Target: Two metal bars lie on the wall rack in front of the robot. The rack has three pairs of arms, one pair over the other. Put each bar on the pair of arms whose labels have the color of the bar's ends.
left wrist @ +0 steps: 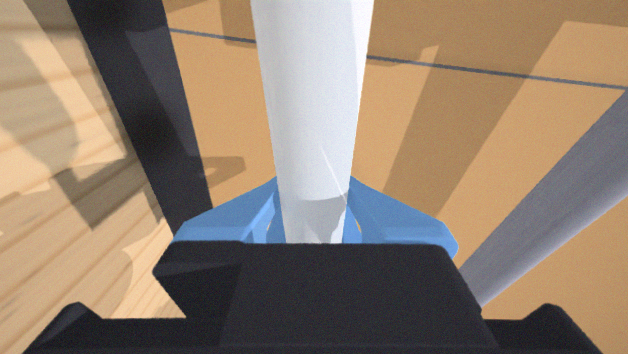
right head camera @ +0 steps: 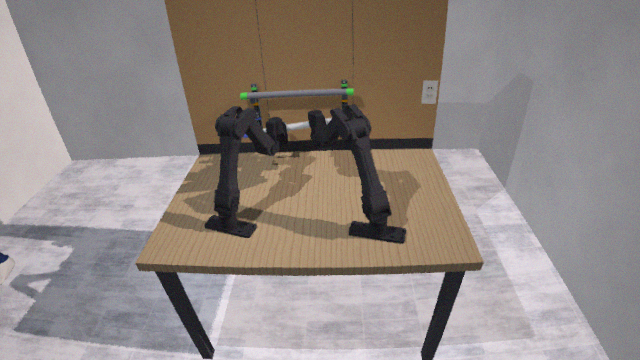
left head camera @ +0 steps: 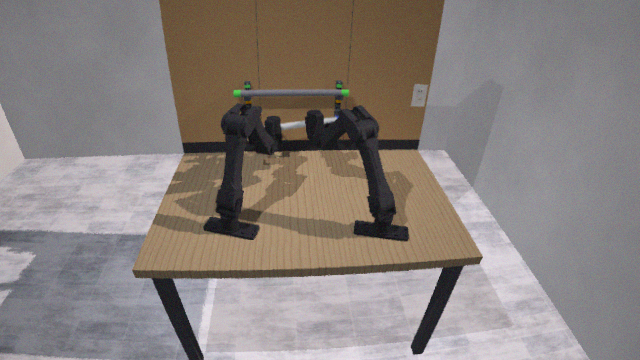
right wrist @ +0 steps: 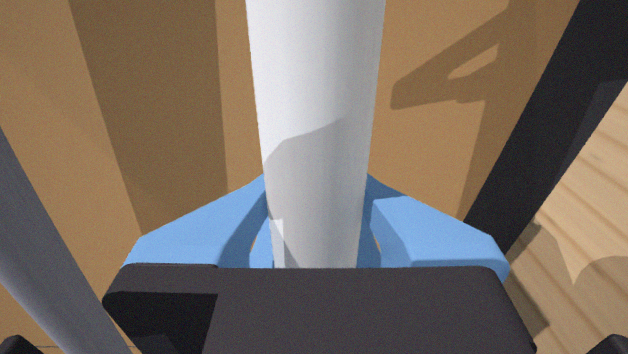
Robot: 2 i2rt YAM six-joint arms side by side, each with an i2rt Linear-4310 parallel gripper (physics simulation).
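Pixels of known places: left arm's base, origin of its link: (right head camera: 230,227) (left head camera: 231,228); right arm's base, origin of its link: (right head camera: 377,232) (left head camera: 381,231).
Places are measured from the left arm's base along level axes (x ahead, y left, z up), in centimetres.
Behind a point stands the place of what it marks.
A grey bar with green ends (left head camera: 292,93) @[x 55.6, y -8.4, z 32.1 cm] (right head camera: 297,93) @[x 55.8, y -8.5, z 32.5 cm] (left wrist: 550,200) @[x 54.0, y 0.6, z 30.5 cm] (right wrist: 45,250) @[x 58.0, y -13.0, z 30.5 cm] lies across the top pair of arms, by the green labels of the wall rack (left head camera: 247,86) @[x 53.3, y 11.7, z 34.5 cm] (right head camera: 254,88) @[x 53.4, y 11.5, z 34.7 cm]. Orange labels show below these. A white bar (left head camera: 293,125) @[x 52.4, y -9.7, z 18.2 cm] (right head camera: 300,125) @[x 52.6, y -10.1, z 18.4 cm] (left wrist: 315,100) @[x 47.3, y 4.4, z 16.2 cm] (right wrist: 315,100) @[x 57.0, y -23.1, z 19.2 cm] is lower down; a blue end shows in the right head view. It looks slanted in both head views, its right part higher. My left gripper (left wrist: 313,177) @[x 54.0, y 0.0, z 16.3 cm] and my right gripper (right wrist: 315,175) @[x 60.1, y -16.6, z 18.1 cm] are shut on it. My arms hide most of the lower rack, so its contact with the arms cannot be told.
Behind the wooden table (left head camera: 300,250) @[x -4.2, y -27.0, z 0.0 cm] (right head camera: 300,250) @[x -3.8, y -29.9, z 0.0 cm] stands a brown wall panel with a black strip (left head camera: 400,145) @[x 76.3, y -59.9, z 2.6 cm] (right head camera: 400,143) @[x 74.5, y -53.6, z 3.2 cm] along its foot. The grey bar passes close above both grippers. A white socket (left head camera: 419,95) @[x 77.9, y -65.1, z 30.1 cm] (right head camera: 429,93) @[x 77.9, y -65.0, z 29.4 cm] is on the wall at the right.
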